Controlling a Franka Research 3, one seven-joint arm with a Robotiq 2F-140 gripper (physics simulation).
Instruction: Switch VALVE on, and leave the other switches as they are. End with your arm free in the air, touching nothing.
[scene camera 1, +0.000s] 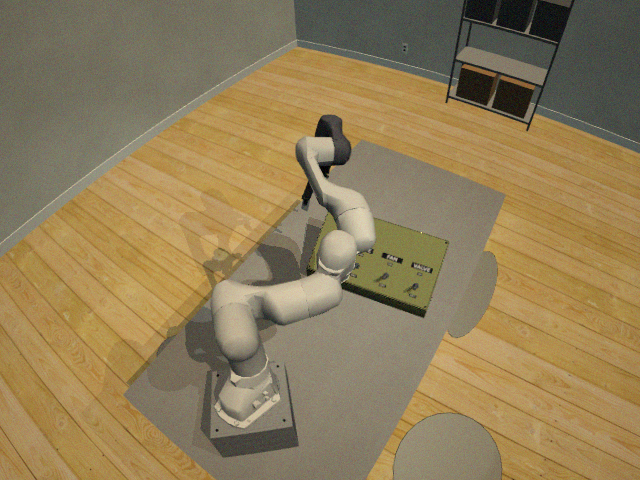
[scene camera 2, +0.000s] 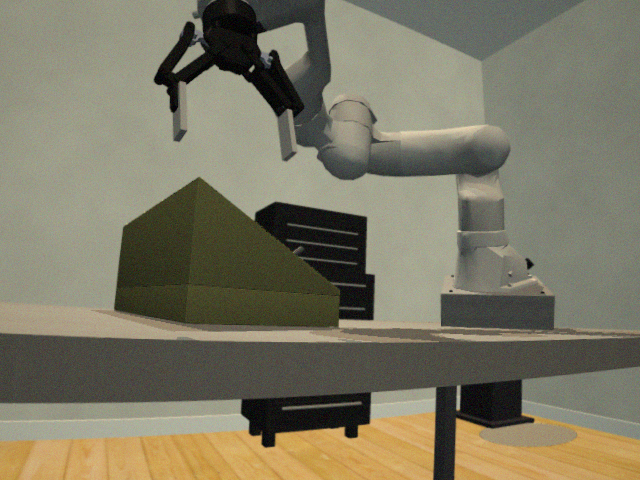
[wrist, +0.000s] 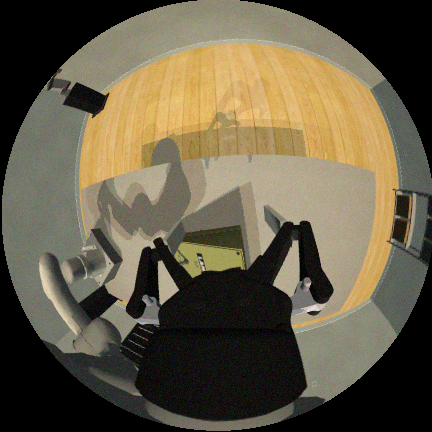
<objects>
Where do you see an olive sloped switch panel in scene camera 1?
408, 257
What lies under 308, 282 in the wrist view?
My gripper.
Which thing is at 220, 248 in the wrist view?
An olive sloped switch panel.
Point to an olive sloped switch panel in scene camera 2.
At 196, 258
</objects>
